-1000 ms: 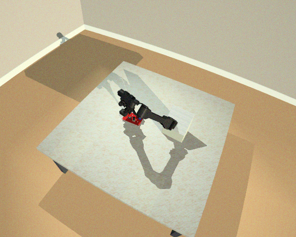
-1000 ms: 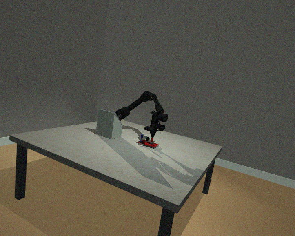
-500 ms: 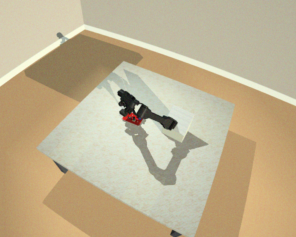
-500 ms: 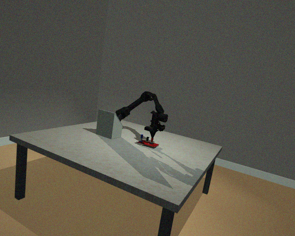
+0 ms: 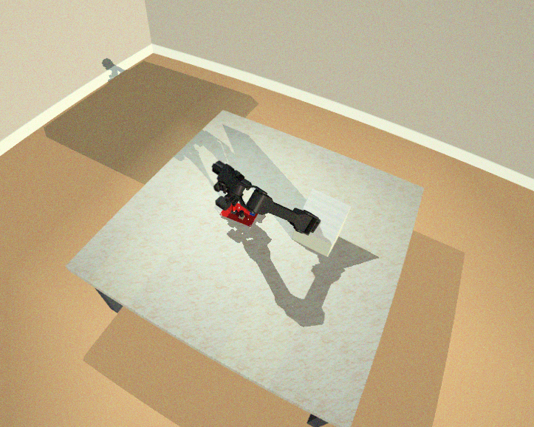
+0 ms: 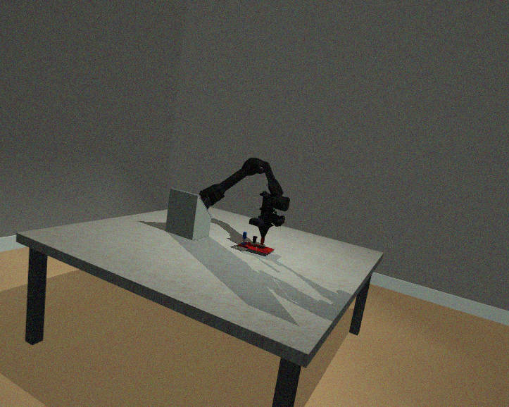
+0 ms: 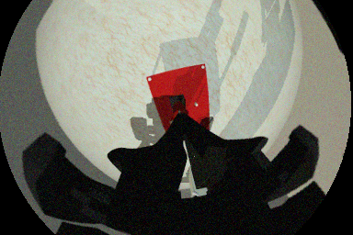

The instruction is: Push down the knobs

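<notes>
The red knob is 10 mm below my gripper tip.
</notes>
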